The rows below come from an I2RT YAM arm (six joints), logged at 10 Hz.
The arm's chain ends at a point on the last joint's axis. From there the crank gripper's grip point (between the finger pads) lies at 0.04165 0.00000 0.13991 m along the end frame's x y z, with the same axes.
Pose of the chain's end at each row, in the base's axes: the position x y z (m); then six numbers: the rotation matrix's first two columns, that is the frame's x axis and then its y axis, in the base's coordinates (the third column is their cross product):
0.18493, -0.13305, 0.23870, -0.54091, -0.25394, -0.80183, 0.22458, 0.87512, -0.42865
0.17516, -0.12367, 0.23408, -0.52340, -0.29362, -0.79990, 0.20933, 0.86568, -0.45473
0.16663, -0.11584, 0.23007, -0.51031, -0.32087, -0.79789, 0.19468, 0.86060, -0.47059
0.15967, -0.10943, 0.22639, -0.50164, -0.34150, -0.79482, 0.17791, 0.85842, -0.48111
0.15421, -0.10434, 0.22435, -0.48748, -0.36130, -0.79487, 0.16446, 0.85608, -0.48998
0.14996, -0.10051, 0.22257, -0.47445, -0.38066, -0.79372, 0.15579, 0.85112, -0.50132
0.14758, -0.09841, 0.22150, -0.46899, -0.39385, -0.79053, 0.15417, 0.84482, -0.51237
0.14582, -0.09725, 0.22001, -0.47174, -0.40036, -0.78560, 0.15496, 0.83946, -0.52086
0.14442, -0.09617, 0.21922, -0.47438, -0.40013, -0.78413, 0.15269, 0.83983, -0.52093
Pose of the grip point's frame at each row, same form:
0.27580, -0.20126, 0.14705, -0.54091, -0.25394, -0.80183, 0.22458, 0.87512, -0.42865
0.26892, -0.19263, 0.14597, -0.52340, -0.29362, -0.79990, 0.20933, 0.86568, -0.45473
0.26257, -0.18454, 0.14413, -0.51031, -0.32087, -0.79789, 0.19468, 0.86060, -0.47059
0.25722, -0.17720, 0.14154, -0.50164, -0.34150, -0.79482, 0.17791, 0.85842, -0.48111
0.25388, -0.17110, 0.14117, -0.48748, -0.36130, -0.79487, 0.16446, 0.85608, -0.48998
0.25141, -0.16694, 0.14131, -0.47445, -0.38066, -0.79372, 0.15579, 0.85112, -0.50132
0.24972, -0.16549, 0.14164, -0.46899, -0.39385, -0.79053, 0.15417, 0.84482, -0.51237
0.24762, -0.16533, 0.14056, -0.47174, -0.40036, -0.78560, 0.15496, 0.83946, -0.52086
0.24596, -0.16416, 0.13937, -0.47438, -0.40013, -0.78413, 0.15269, 0.83983, -0.52093

